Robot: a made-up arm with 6 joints. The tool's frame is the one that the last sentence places.
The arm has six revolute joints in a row. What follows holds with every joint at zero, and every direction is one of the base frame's. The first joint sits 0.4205 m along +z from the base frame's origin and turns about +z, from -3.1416 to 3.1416 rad. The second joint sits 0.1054 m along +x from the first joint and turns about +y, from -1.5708 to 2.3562 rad. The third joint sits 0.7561 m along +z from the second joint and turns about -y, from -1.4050 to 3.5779 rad. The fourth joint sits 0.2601 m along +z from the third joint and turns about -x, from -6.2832 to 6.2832 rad. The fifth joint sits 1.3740 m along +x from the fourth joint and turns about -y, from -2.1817 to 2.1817 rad. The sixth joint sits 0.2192 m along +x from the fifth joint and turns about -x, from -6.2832 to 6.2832 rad. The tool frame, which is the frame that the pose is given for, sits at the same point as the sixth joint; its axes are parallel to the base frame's.
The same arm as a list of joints. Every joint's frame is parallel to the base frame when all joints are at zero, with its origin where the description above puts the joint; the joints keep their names.
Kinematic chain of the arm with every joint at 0, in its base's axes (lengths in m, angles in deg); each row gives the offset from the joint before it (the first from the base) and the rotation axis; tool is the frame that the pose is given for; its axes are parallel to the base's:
joint 1: xyz 0.0000 0.0000 0.4205 axis +z
joint 2: xyz 0.1054 0.0000 0.0000 axis +y
joint 3: xyz 0.0000 0.0000 0.7561 axis -y
joint 4: xyz 0.0000 0.0000 0.2601 axis -x
joint 5: xyz 1.3740 0.0000 0.0000 axis -y
joint 6: xyz 0.2192 0.0000 0.0000 axis -x
tool: xyz 0.0000 0.0000 0.0000
Joint limits (deg, base to tool): -180.00..180.00 -90.00..135.00 -80.50..205.00 -360.00..360.00 -125.00..125.00 -360.00..360.00

